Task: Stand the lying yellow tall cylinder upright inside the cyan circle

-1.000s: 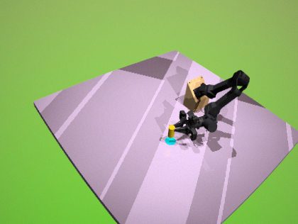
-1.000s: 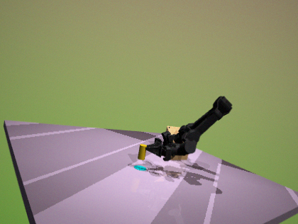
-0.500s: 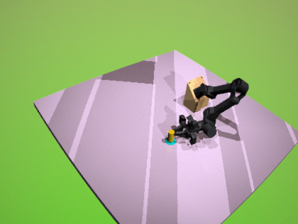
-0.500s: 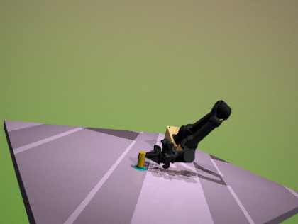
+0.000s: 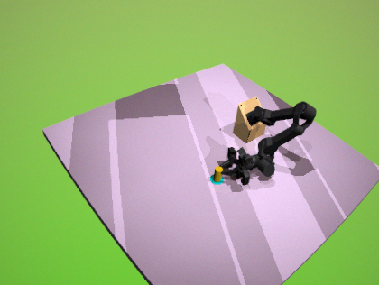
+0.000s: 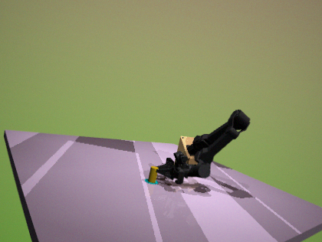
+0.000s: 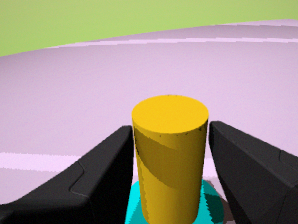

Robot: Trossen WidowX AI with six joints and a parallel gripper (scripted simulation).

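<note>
The yellow tall cylinder is 30 mm below my gripper tip. Round my gripper tip: cyan circle: 60 mm below.
</note>
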